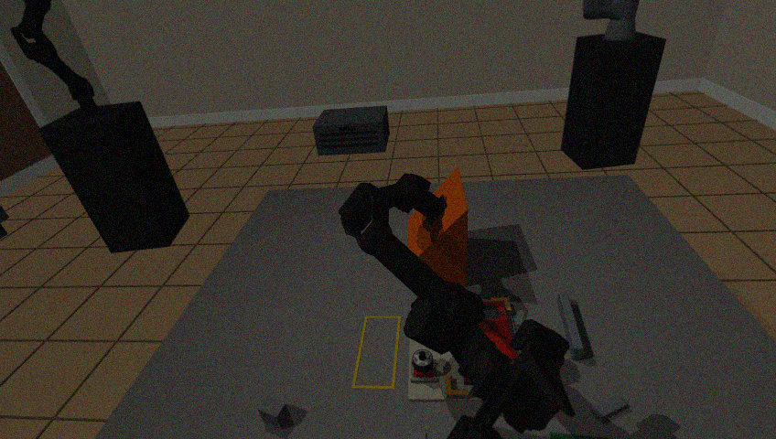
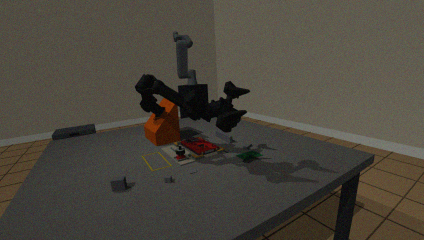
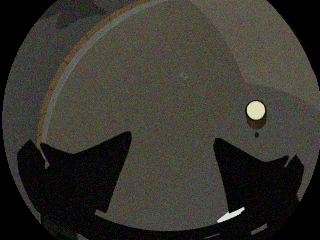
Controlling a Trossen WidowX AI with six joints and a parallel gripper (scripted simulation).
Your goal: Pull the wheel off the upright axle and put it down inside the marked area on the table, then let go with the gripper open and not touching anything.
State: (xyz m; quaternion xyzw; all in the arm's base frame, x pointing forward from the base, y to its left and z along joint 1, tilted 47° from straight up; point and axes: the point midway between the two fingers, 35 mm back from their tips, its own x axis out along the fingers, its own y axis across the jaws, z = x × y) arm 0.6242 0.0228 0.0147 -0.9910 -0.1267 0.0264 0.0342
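My gripper tip is now 300 mm past the wheel, 100 mm to the left of it and 230 mm above it. The rest, counted from my gripper tip: upright axle (300 mm behind, 100 mm to the right, 230 mm below); then grey bar (370 mm behind, 220 mm to the left, 250 mm below); then green plate (110 mm behind, 140 mm to the left, 270 mm below).
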